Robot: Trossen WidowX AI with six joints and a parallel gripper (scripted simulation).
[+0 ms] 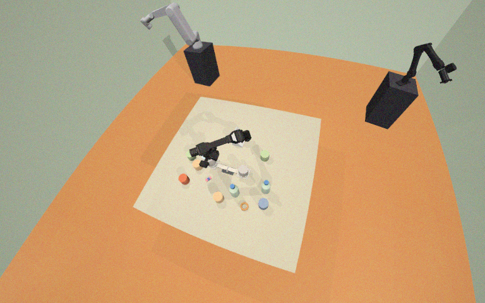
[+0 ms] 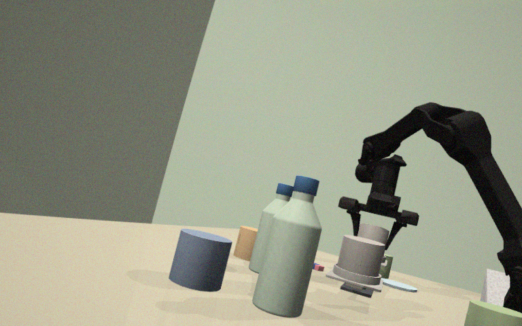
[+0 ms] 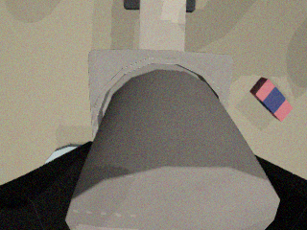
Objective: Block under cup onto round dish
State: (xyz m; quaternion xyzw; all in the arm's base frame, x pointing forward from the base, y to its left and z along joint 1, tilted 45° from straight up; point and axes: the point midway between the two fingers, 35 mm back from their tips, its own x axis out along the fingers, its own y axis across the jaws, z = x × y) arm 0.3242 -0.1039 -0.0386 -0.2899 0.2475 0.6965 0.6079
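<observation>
Now: gripper tip 11 cm to the left of the pale blue round dish, 8 cm above it and 7 cm past it. From my gripper tip the other things lie so: mint-green block 1 cm to the left, 1 cm below; then grey cup 2 cm to the right, 1 cm above; then balance beam 13 cm to the left, 5 cm below, 2 cm behind.
</observation>
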